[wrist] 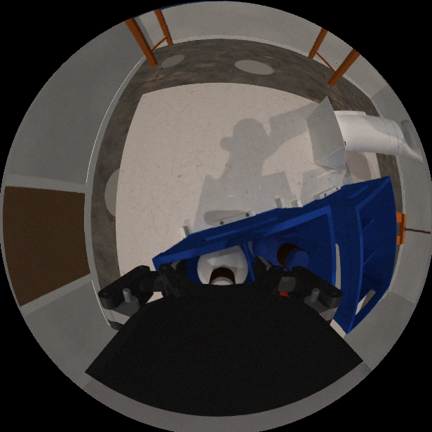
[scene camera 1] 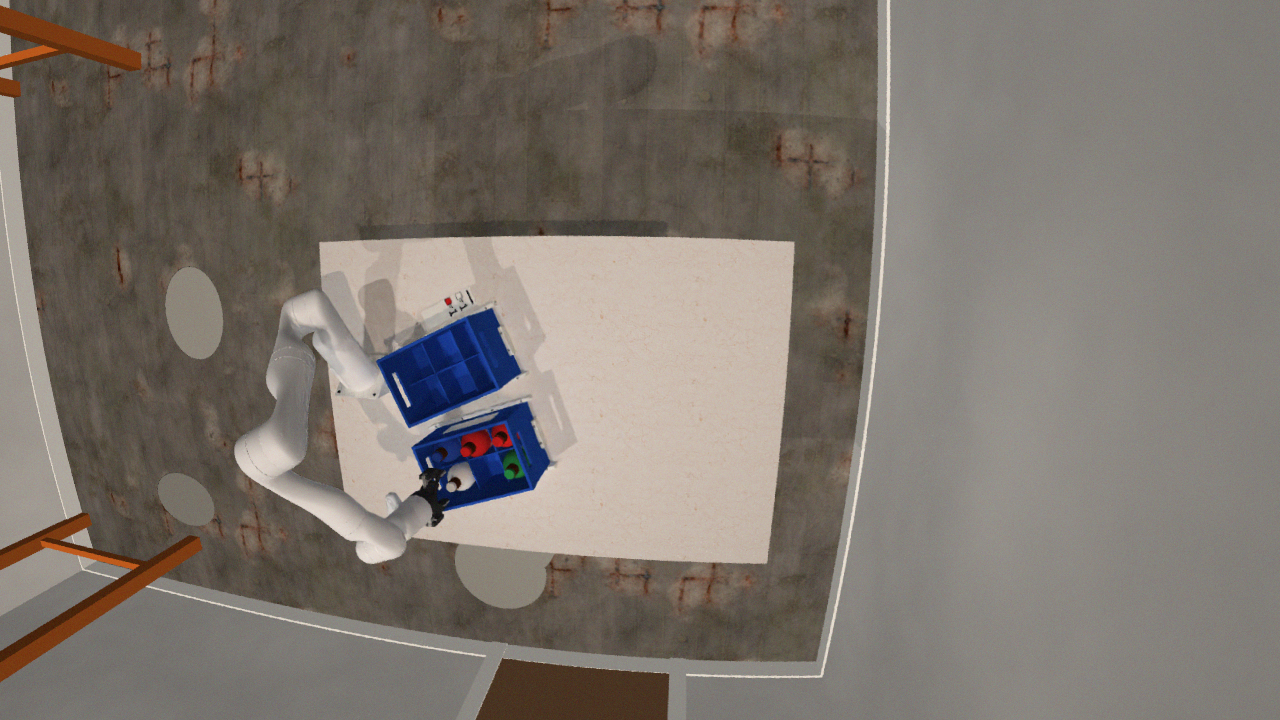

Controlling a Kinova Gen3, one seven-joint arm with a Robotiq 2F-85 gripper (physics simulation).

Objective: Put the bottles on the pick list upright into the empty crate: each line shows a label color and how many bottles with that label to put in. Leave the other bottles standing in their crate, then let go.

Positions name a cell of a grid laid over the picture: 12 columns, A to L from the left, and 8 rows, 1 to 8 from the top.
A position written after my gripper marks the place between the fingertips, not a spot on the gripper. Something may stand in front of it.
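Note:
Scene camera 1 lets me see my gripper (scene camera 1: E6). In the wrist view I find my gripper (wrist: G5) as well, and there I also see a white-label bottle (wrist: G5).

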